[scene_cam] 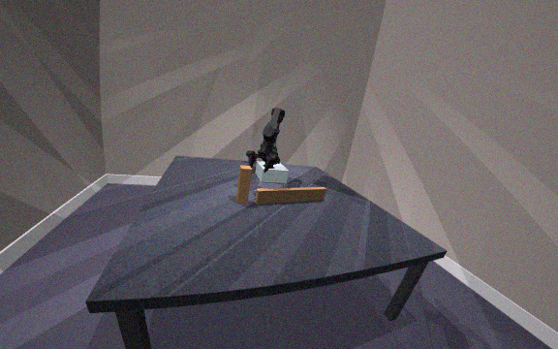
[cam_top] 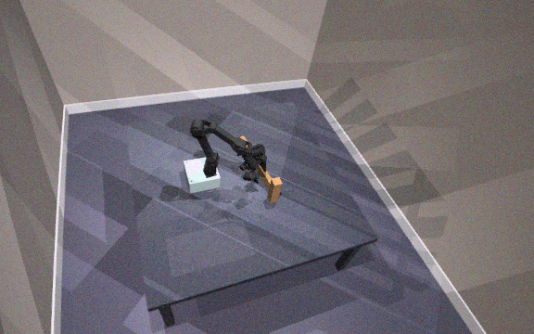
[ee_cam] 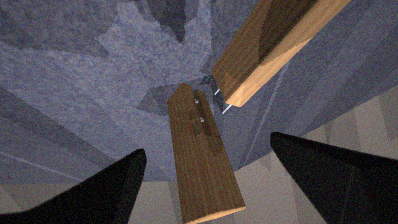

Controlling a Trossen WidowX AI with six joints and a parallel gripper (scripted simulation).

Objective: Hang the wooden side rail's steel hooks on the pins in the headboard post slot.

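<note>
Right now my gripper tip is 50 mm short of the headboard post, 80 mm to the left of it and 60 mm above it.
</note>
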